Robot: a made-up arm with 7 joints.
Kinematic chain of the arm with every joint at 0, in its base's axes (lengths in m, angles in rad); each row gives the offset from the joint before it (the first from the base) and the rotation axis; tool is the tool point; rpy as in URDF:
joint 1: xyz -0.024 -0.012 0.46 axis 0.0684 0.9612 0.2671
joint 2: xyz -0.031 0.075 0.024 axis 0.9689 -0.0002 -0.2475
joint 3: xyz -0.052 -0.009 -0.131 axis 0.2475 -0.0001 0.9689
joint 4: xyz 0.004 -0.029 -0.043 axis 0.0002 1 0
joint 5: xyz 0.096 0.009 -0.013 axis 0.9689 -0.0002 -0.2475
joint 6: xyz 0.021 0.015 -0.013 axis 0.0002 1 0
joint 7: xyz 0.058 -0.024 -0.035 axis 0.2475 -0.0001 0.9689
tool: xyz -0.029 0.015 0.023 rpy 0 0 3.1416
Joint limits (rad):
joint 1: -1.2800..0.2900
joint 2: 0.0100..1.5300
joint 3: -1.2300..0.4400
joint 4: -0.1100..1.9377
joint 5: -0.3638..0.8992
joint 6: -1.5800..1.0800
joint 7: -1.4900..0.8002
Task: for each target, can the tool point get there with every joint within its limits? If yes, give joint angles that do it. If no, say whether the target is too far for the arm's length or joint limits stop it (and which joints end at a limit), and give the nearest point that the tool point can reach.
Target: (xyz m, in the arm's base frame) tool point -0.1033 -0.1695 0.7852
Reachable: no: joint limits stop it (at a limit: joint 1, joint 2, joint 4, joint 7) | nearest point 0.0835 -0.0799 0.4934 | short by 0.358 m
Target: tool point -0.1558 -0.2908 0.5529
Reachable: no: joint limits stop it (at a limit: joint 1, joint 2, joint 3, joint 4, joint 5, joint 7) | nearest point -0.0969 -0.1216 0.4096 | short by 0.229 m
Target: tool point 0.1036 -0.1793 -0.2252
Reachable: no: too far | nearest point 0.0490 -0.0331 0.1131 | short by 0.373 m
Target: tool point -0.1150 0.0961 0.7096
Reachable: no: joint limits stop it (at a limit: joint 1, joint 2, joint 3, joint 4, joint 5, joint 7) | nearest point 0.0036 0.1610 0.6168 | short by 0.164 m
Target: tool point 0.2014 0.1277 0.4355
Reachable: yes | joints -1.0287 0.6223 0.2135 0.1601 0.2302 -0.1673 0.4131
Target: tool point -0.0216 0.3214 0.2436
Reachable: yes | joints -0.3579 0.8684 0.3128 1.7200 -0.1386 -0.4105 -0.5721
